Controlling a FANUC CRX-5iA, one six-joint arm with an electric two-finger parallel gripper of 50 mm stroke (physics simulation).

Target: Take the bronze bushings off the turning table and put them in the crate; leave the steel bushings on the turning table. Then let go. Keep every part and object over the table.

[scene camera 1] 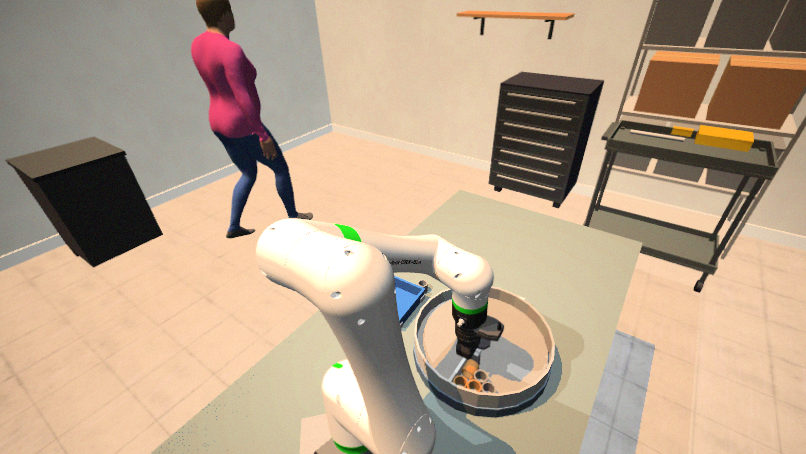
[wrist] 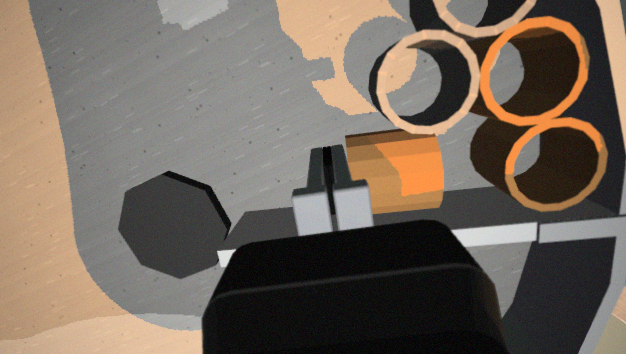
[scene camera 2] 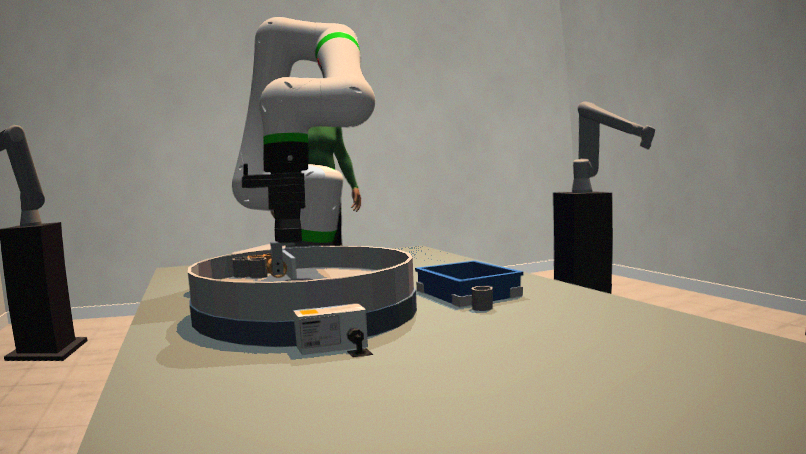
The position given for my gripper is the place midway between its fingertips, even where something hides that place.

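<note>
From scene camera 2 I can see my gripper (scene camera 2: 277, 274). The wrist view shows me the same gripper (wrist: 329, 167) too.
</note>
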